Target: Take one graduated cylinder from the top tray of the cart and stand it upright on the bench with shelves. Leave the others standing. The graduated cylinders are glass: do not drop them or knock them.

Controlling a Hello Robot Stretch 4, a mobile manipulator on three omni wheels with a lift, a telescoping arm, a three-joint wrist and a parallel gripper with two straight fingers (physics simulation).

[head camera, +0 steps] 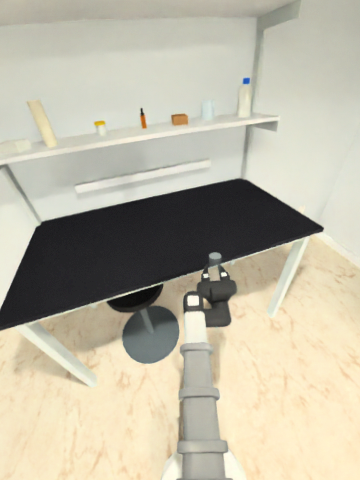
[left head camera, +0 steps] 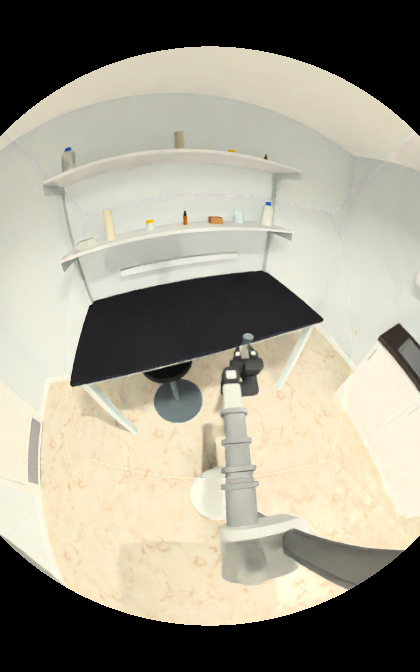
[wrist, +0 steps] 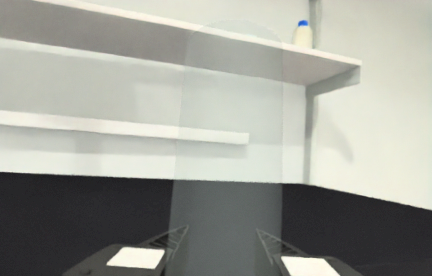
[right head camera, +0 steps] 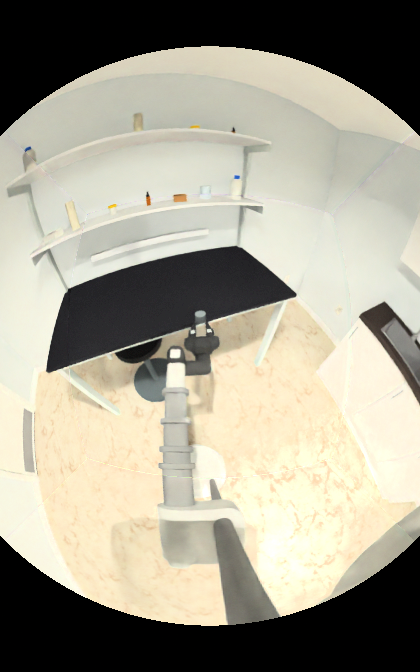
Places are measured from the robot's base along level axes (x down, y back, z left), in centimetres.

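Pixels of known places: gripper, between the fingertips: (head camera: 212, 265) (wrist: 221, 246).
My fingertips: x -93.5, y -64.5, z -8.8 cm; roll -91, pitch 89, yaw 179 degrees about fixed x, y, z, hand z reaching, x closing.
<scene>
For each thing: its top centre in the pictures, then the offset to it from my fingertips.
- clear glass graduated cylinder, centre of its top: (wrist: 241, 12) (head camera: 216, 260) dx -11.0, dy +8.2, dz +0.0 cm
- blue-capped bottle, centre of its top: (wrist: 303, 22) (head camera: 246, 77) dx -58.7, dy -79.0, dz -27.4 cm
A clear glass graduated cylinder (head camera: 215, 258) (left head camera: 248, 338) (right head camera: 200, 316) (wrist: 230, 125) stands roughly upright between the fingers of my gripper (head camera: 215, 274) (left head camera: 245, 352) (right head camera: 201, 331) (wrist: 221, 246), which is shut on it. Its lower part and foot are hidden by the gripper or out of view. The black top of the bench with shelves (head camera: 150, 230) (left head camera: 190, 315) (right head camera: 165, 290) (wrist: 75, 220) lies in front. In the head views the cylinder's top overlaps the bench's front edge, right of its middle; its height over the top cannot be told. The cart does not show.
A lower shelf (head camera: 150, 134) (wrist: 330, 61) above the bench holds several items, with a blue-capped bottle (head camera: 244, 101) (wrist: 303, 36) at its right end. An upper shelf (left head camera: 180, 156) also bears items. A stool (head camera: 151, 337) stands under the front edge. A cabinet (left head camera: 372, 400) stands at the right.
</scene>
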